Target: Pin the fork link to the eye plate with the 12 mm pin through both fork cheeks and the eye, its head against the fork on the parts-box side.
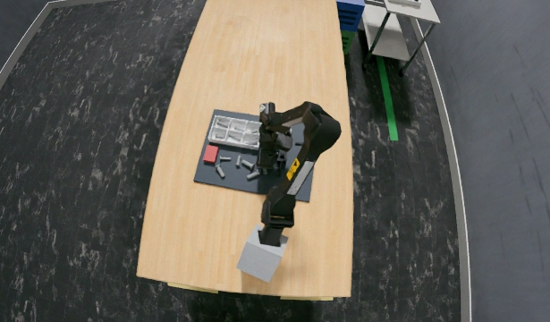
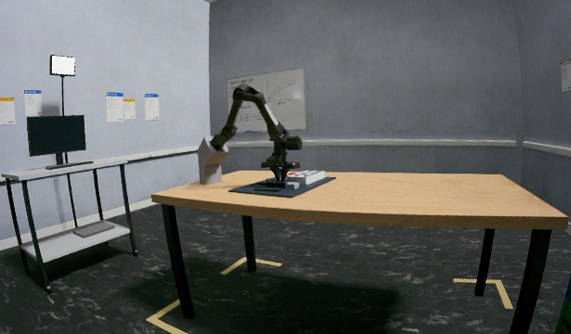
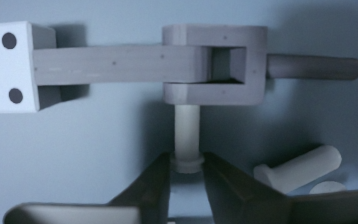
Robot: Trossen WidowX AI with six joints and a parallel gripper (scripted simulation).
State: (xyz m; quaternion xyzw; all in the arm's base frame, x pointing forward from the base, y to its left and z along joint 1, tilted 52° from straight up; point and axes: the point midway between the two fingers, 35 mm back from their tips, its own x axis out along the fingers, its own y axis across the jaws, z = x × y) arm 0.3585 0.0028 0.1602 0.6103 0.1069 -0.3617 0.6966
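The eye plate lies 50 mm to the right of my hand and 30 mm below it. Round my hand: long dark bar: 10 mm behind, 130 mm to the right, 40 mm below; pin: 60 mm behind, 30 mm to the left, 30 mm below; dark mat: 20 mm ahead, 40 mm to the left, 50 mm below.
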